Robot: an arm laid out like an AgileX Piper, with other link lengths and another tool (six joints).
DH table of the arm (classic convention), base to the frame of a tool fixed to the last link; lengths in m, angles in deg. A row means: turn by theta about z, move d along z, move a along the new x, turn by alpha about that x. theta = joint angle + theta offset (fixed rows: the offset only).
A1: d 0.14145, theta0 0, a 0, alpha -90
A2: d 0, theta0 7.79, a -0.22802, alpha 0
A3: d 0, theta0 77.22, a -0.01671, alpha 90
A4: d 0.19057, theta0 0, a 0, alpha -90
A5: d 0, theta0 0, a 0, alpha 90
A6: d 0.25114, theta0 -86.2, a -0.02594, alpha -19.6
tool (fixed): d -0.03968, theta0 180, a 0, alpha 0
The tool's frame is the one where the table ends.
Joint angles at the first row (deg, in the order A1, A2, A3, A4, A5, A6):
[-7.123 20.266 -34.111 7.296 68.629 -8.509]
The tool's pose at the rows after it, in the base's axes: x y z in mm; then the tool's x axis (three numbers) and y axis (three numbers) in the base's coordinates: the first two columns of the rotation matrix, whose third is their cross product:
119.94, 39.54, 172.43, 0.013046, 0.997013, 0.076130, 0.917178, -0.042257, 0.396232
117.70, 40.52, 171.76, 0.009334, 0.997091, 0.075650, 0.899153, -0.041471, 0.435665
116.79, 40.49, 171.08, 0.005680, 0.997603, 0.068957, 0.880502, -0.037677, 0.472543
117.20, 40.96, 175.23, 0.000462, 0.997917, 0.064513, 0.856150, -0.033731, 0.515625
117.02, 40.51, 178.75, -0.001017, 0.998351, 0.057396, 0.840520, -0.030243, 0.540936
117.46, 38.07, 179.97, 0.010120, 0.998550, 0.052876, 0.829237, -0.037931, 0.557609
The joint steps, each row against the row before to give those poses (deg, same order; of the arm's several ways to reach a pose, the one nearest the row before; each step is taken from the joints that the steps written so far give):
[0.005 -4.173 2.148 0.803 -0.231 0.006]
[-0.007 -3.641 1.663 0.249 -0.499 -0.008]
[0.000 -3.126 1.569 0.000 -0.811 -0.214]
[-0.001 -2.488 0.618 0.217 -0.953 -0.223]
[0.003 -1.390 0.001 -0.131 -0.329 -0.130]
[-0.005 -1.083 0.357 -0.658 -0.505 0.539]

